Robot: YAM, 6 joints.
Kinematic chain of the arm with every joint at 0, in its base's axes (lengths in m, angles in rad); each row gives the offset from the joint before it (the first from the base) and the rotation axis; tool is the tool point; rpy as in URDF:
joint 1: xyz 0 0 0.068 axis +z
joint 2: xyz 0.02 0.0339 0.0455 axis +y
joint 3: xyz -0.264 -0.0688 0 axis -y
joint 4: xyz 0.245 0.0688 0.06 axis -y
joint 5: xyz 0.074 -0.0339 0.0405 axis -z
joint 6: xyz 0.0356 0 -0.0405 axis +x
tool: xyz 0 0 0 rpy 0 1.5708 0
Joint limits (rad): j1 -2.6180..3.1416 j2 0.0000..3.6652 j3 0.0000..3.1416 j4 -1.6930..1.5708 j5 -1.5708..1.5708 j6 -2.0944..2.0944
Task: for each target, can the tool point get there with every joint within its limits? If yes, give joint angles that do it. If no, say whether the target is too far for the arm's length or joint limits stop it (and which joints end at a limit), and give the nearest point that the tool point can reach.
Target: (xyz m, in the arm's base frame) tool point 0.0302 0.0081 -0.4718
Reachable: no: joint limits stop it (at a limit: joint 2) | nearest point 0.0890 0.0239 -0.3448 | short by 0.141 m
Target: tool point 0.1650 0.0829 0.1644
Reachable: yes | joints 0.3651 0.9984 0.3611 -0.1442 -0.5493 -0.6628
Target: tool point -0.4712 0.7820 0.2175
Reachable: no: too far | nearest point -0.3312 0.5496 0.1859 | short by 0.273 m
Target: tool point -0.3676 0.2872 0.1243
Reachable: yes | joints 2.4827 2.1794 1.3935 0.0335 0.0576 0.8486
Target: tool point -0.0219 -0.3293 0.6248
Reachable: yes | joints -1.6834 1.8332 2.2865 0.6567 -0.4416 1.6404
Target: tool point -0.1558 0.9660 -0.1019
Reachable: no: too far | nearest point -0.1004 0.6226 -0.0237 | short by 0.357 m
